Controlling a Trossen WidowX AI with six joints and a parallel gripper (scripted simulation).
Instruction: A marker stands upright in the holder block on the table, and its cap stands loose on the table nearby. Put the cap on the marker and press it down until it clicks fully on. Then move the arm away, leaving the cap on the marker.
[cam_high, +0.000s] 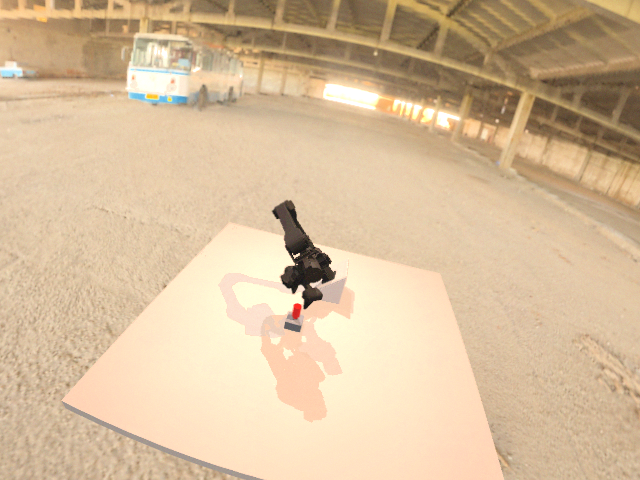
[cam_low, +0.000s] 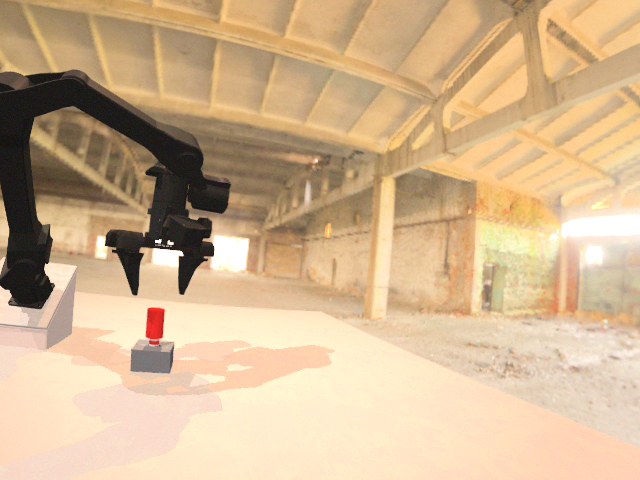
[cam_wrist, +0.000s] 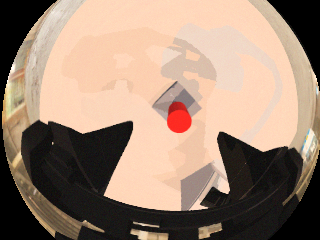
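The red cap is 5 cm below my gripper tip. The rest, counted from my gripper tip: grey holder block 11 cm below.
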